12 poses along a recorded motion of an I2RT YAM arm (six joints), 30 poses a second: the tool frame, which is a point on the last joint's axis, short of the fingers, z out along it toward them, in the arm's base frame.
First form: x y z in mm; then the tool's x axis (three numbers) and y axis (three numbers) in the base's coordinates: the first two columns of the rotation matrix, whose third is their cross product.
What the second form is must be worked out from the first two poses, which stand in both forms.
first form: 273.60, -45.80, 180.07, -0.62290, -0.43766, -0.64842, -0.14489, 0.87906, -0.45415
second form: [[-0.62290, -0.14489, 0.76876, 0.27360], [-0.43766, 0.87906, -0.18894, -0.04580], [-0.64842, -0.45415, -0.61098, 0.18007], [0, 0, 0, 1]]
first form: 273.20, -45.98, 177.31, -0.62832, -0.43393, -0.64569, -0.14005, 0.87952, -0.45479
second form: [[-0.62832, -0.14005, 0.76524, 0.27320], [-0.43393, 0.87952, -0.19532, -0.04598], [-0.64569, -0.45479, -0.61339, 0.17731], [0, 0, 0, 1]]
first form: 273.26, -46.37, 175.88, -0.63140, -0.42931, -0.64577, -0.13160, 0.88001, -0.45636
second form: [[-0.63140, -0.13160, 0.76420, 0.27326], [-0.42931, 0.88001, -0.20316, -0.04637], [-0.64577, -0.45636, -0.61214, 0.17588], [0, 0, 0, 1]]
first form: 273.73, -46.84, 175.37, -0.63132, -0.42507, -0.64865, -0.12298, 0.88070, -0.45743
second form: [[-0.63132, -0.12298, 0.76571, 0.27373], [-0.42507, 0.88070, -0.20901, -0.04684], [-0.64865, -0.45743, -0.60828, 0.17537], [0, 0, 0, 1]]
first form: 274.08, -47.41, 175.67, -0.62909, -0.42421, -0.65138, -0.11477, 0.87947, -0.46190
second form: [[-0.62909, -0.11477, 0.76881, 0.27408], [-0.42421, 0.87947, -0.21582, -0.04741], [-0.65138, -0.46190, -0.60195, 0.17567], [0, 0, 0, 1]]
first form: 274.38, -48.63, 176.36, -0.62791, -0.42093, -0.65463, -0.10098, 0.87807, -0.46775
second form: [[-0.62791, -0.10098, 0.77170, 0.27438], [-0.42093, 0.87807, -0.22760, -0.04863], [-0.65463, -0.46775, -0.59385, 0.17636], [0, 0, 0, 1]]
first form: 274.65, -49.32, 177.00, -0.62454, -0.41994, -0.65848, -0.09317, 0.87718, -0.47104
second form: [[-0.62454, -0.09317, 0.77541, 0.27465], [-0.41994, 0.87718, -0.23283, -0.04932], [-0.65848, -0.47104, -0.58696, 0.17700], [0, 0, 0, 1]]
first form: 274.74, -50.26, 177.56, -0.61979, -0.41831, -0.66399, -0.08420, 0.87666, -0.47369
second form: [[-0.61979, -0.08420, 0.78024, 0.27474], [-0.41831, 0.87666, -0.23768, -0.05026], [-0.66399, -0.47369, -0.57857, 0.17756], [0, 0, 0, 1]]
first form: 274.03, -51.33, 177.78, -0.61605, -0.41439, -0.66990, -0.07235, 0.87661, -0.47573
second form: [[-0.61605, -0.07235, 0.78438, 0.27403], [-0.41439, 0.87661, -0.24461, -0.05133], [-0.66990, -0.47573, -0.57002, 0.17778], [0, 0, 0, 1]]
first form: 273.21, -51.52, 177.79, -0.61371, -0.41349, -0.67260, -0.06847, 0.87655, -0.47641
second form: [[-0.61371, -0.06847, 0.78656, 0.27321], [-0.41349, 0.87655, -0.24632, -0.05152], [-0.67260, -0.47641, -0.56626, 0.17779], [0, 0, 0, 1]]
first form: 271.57, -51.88, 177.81, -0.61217, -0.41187, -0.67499, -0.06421, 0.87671, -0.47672
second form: [[-0.61217, -0.06421, 0.78812, 0.27157], [-0.41187, 0.87671, -0.24849, -0.05188], [-0.67499, -0.47672, -0.56314, 0.17781], [0, 0, 0, 1]]
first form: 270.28, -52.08, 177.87, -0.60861, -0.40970, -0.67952, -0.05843, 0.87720, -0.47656
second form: [[-0.60861, -0.05843, 0.79132, 0.27028], [-0.40970, 0.87720, -0.25033, -0.05208], [-0.67952, -0.47656, -0.55781, 0.17787], [0, 0, 0, 1]]
